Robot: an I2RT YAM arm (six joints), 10 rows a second.
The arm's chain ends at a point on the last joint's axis. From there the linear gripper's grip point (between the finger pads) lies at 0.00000 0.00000 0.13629 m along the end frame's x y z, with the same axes.
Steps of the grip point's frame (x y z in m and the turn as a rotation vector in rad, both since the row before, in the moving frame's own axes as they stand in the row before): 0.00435 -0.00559 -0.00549 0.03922 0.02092 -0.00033; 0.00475 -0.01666 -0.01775 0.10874 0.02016 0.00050; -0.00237 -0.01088 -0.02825 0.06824 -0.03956 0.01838; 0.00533 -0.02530 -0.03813 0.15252 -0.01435 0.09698; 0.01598 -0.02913 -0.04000 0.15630 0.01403 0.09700; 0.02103 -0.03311 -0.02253 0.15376 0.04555 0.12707; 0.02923 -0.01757 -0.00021 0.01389 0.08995 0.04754
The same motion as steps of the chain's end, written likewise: 0.00150 -0.00025 -0.00536 0.03922 0.02092 -0.00033; 0.00200 -0.00187 -0.01692 0.10874 0.02016 0.00050; 0.00293 -0.00154 -0.02783 0.06824 -0.03956 0.01838; 0.00627 -0.00453 -0.03654 0.15252 -0.01435 0.09698; 0.01305 -0.00804 -0.03833 0.15630 0.01403 0.09700; 0.01354 -0.01269 -0.02078 0.15376 0.04555 0.12707; 0.01695 -0.01597 0.00035 0.01389 0.08995 0.04754
